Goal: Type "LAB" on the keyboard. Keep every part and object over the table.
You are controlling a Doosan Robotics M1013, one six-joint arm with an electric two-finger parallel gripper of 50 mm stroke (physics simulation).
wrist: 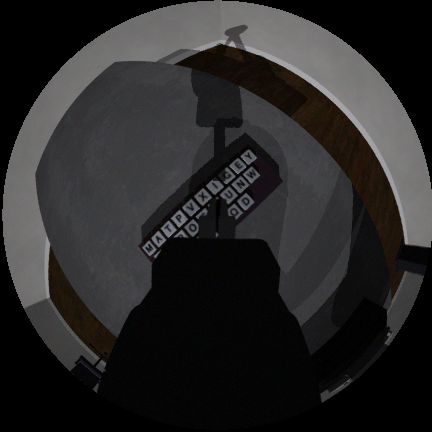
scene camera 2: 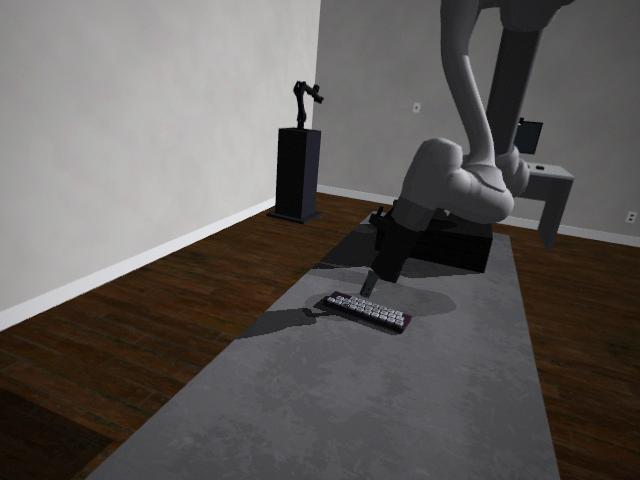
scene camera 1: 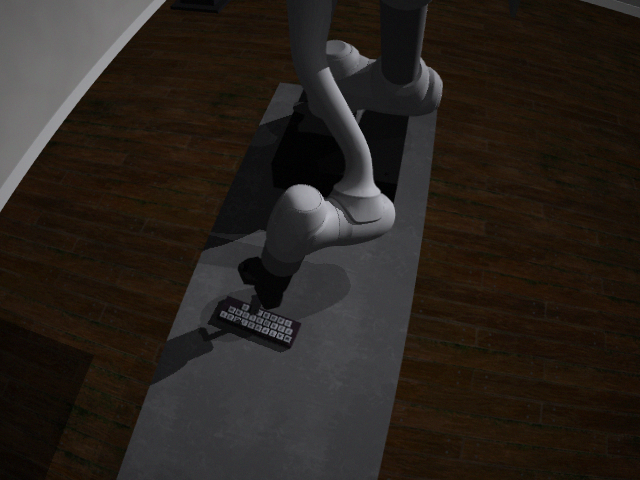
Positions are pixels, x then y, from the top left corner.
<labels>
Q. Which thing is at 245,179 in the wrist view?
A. A keyboard.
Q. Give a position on a keyboard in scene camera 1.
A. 266,324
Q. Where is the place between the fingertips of the gripper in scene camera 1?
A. At 252,312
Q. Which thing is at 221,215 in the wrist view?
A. The gripper.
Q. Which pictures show the gripper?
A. The wrist view, scene camera 2 and scene camera 1: all of them.
</labels>
